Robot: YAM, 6 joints.
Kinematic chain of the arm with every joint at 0, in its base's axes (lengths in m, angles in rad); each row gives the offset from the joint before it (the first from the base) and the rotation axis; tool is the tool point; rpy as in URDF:
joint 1: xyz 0 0 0.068 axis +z
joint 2: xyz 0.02 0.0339 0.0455 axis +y
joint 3: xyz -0.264 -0.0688 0 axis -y
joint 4: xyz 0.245 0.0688 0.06 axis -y
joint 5: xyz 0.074 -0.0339 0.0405 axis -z
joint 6: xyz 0.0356 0 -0.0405 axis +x
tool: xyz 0 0 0 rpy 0 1.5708 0
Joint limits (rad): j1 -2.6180..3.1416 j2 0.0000..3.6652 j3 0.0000..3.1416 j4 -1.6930..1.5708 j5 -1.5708..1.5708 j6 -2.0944..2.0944
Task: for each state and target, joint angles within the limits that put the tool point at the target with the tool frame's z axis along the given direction. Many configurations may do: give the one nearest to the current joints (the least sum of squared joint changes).
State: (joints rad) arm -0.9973 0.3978 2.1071 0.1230 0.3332 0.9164
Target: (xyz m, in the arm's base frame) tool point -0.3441 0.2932 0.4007 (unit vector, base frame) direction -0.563 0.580 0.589
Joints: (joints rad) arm -0.6993 0.0019 1.8272 0.6842 -0.0816 0.9164
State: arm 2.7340 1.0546 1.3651 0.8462 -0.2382 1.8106
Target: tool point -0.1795 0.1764 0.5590 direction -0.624 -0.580 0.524
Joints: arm 2.2445 1.5907 1.7130 1.5700 -1.0148 1.8106
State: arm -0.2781 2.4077 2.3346 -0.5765 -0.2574 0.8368
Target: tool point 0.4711 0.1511 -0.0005 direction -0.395 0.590 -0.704
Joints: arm 0.2620 2.9787 2.4928 -1.3990 -0.7373 0.8368
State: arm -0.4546 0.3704 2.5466 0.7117 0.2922 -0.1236
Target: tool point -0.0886 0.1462 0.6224 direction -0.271 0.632 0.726
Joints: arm -1.0027 0.7859 1.8338 1.2745 -0.1118 -0.1236
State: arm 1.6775 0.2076 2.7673 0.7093 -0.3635 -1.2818
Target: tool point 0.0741 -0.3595 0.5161 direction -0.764 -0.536 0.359
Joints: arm 1.8600 0.3639 2.0231 0.6008 -1.0869 -1.2818
